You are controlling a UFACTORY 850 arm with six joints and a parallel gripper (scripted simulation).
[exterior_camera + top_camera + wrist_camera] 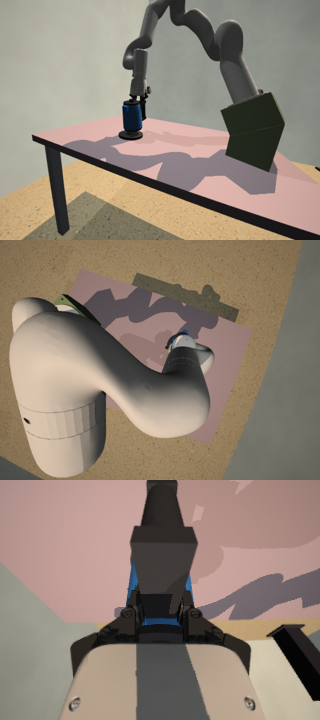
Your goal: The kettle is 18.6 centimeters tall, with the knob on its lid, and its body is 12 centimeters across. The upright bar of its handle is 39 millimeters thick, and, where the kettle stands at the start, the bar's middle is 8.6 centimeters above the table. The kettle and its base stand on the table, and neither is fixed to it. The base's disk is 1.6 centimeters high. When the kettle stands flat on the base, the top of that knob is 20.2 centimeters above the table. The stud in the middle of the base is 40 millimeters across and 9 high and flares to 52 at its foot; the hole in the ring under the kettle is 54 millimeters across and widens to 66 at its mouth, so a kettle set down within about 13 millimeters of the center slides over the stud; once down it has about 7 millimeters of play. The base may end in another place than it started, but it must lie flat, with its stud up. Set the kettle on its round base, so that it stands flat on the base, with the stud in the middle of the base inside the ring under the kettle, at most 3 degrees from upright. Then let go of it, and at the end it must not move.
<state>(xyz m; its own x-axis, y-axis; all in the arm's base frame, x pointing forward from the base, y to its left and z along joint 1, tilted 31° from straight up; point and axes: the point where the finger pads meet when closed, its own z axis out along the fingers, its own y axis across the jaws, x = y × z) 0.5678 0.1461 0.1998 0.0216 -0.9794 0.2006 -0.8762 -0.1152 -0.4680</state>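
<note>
The blue kettle lies 6 cm below my hand and 2 cm to the left of it. From my hand the other things lie so: round black base 19 cm below, 6 cm to the left.
</note>
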